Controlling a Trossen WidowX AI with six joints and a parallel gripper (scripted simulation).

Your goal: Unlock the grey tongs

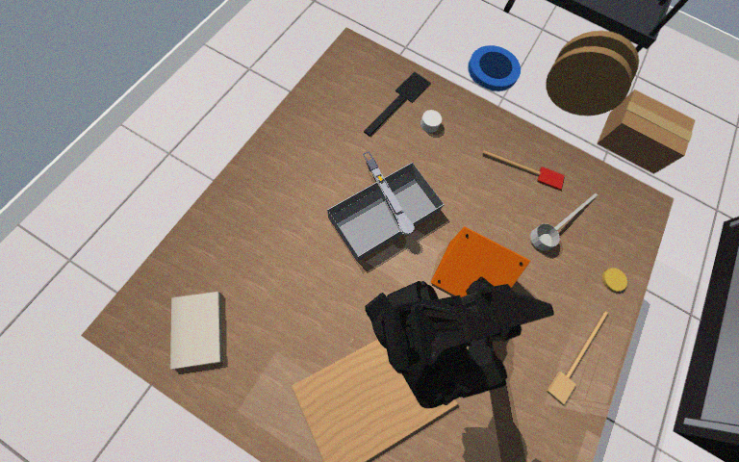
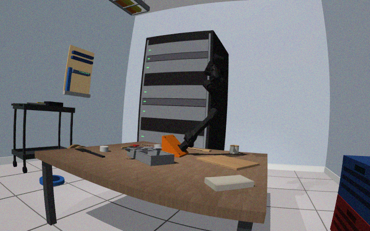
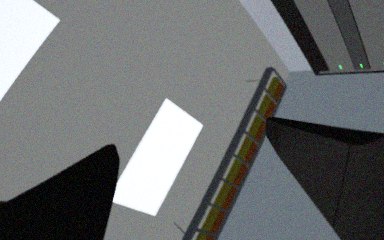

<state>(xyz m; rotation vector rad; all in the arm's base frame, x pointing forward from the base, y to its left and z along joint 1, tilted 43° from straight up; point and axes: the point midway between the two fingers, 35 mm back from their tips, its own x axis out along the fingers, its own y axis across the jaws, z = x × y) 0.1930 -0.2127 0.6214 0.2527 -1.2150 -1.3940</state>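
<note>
The yellow lock piece is 640 mm below my gripper tip, 340 mm ahead of it and 330 mm to the right of it. The rest, counted from my gripper tip: grey roasting tin 670 mm below, 280 mm to the right, 270 mm ahead; then wooden board 700 mm below, 140 mm to the left, 10 mm behind; then block 690 mm below, 460 mm ahead, 300 mm to the left.
</note>
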